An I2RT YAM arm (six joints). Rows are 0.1 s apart.
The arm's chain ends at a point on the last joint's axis. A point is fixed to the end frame.
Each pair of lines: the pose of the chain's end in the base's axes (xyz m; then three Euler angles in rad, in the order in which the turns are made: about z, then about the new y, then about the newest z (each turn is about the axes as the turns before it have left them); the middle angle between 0 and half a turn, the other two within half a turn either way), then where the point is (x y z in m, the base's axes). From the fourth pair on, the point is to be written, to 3 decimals.
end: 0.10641, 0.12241, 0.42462, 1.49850, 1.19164, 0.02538
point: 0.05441 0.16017 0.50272
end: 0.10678, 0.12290, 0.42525, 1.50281, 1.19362, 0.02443
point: 0.05457 0.16061 0.50323
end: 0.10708, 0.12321, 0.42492, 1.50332, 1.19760, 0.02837
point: 0.05510 0.16111 0.50297
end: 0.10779, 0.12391, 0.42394, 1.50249, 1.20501, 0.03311
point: 0.056 0.162 0.502
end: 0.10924, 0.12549, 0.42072, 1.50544, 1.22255, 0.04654
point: 0.058 0.165 0.499
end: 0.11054, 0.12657, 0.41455, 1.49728, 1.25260, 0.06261
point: 0.061 0.168 0.492
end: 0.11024, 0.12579, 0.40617, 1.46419, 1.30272, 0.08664
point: 0.064 0.172 0.483
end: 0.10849, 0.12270, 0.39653, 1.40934, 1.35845, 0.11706
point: 0.068 0.175 0.473
